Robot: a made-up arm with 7 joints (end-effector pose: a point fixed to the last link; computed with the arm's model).
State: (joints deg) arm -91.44 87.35 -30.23 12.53 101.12 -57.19 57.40
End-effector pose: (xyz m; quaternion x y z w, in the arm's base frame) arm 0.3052 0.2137 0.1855 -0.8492 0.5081 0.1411 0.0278
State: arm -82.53 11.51 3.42 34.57 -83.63 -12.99 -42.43
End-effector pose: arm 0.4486 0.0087 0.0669 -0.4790 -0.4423 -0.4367 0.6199
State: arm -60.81 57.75 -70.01 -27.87 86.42 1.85 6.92
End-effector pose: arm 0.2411 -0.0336 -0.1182 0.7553 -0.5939 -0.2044 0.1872
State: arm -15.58 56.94 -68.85 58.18 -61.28 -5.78 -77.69
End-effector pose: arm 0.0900 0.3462 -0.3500 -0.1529 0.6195 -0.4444 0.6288
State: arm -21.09 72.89 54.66 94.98 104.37 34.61 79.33
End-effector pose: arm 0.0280 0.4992 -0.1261 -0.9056 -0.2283 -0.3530 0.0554
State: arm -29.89 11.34 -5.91 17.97 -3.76 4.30 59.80
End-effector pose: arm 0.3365 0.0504 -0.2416 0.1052 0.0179 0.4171 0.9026
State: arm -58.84 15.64 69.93 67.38 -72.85 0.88 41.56
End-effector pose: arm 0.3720 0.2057 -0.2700 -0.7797 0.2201 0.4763 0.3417
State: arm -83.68 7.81 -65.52 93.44 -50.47 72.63 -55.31
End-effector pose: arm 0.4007 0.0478 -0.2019 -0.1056 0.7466 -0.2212 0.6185
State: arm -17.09 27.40 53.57 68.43 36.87 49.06 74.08
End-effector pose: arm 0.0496 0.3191 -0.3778 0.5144 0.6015 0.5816 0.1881
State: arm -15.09 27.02 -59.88 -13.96 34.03 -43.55 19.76
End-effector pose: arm 0.1003 -0.0864 -0.2245 0.0844 -0.4429 -0.4976 0.7410
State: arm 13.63 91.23 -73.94 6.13 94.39 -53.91 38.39
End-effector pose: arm -0.1086 0.3162 -0.2158 0.2170 -0.0125 -0.9331 0.2866
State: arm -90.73 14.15 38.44 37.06 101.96 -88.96 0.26
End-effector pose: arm 0.4099 0.0496 0.0867 0.6518 -0.5966 -0.2069 0.4200
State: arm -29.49 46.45 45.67 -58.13 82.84 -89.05 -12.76
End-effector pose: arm 0.1427 0.1118 0.0336 -0.9359 0.2972 0.0979 0.1619
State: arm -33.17 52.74 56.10 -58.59 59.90 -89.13 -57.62
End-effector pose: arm 0.1064 0.1096 0.0559 -0.9772 0.0313 -0.0226 0.2088
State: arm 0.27 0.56 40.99 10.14 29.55 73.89 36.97
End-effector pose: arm 0.0566 0.2280 -0.3466 0.2652 0.7065 0.5307 0.3859
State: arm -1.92 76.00 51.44 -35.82 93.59 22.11 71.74
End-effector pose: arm 0.1598 0.1774 0.1438 -0.5383 0.6617 -0.4305 0.2949
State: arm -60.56 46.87 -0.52 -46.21 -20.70 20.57 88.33
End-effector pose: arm 0.2023 0.0335 0.1261 -0.1904 -0.5579 0.3995 0.7021
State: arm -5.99 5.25 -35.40 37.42 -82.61 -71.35 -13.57
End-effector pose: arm 0.1307 0.0280 -0.3850 -0.3673 -0.0780 0.1990 0.9052
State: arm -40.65 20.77 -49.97 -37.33 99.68 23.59 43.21
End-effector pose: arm 0.1863 -0.0963 -0.0444 0.3796 -0.7391 0.3016 0.4675
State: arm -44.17 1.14 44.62 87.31 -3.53 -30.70 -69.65
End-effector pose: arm 0.2650 0.0613 -0.3964 -0.3304 0.0645 -0.3461 0.8757
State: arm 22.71 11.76 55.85 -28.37 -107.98 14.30 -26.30
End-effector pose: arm 0.0536 0.2870 -0.1261 -0.4555 -0.3148 -0.0079 0.8327
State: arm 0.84 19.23 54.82 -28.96 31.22 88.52 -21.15
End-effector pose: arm 0.0683 0.3089 -0.1263 0.0110 0.4750 0.5378 0.6965
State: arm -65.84 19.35 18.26 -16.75 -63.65 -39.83 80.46
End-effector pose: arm 0.2719 0.1329 0.1220 -0.8053 -0.2796 0.2422 0.4633
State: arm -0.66 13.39 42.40 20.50 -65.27 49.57 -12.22
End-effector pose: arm 0.1189 0.2561 -0.3334 -0.5864 0.2753 0.1403 0.7488
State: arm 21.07 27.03 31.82 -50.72 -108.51 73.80 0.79
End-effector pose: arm 0.0998 0.1259 -0.1063 -0.3525 0.3657 -0.3837 0.7712
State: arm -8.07 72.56 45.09 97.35 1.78 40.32 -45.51
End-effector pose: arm -0.0513 0.4732 -0.1696 -0.2814 0.5865 0.3896 0.6520
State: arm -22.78 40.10 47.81 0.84 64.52 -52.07 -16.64
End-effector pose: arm 0.2383 0.2929 -0.0353 0.8302 -0.1243 -0.0151 0.5432
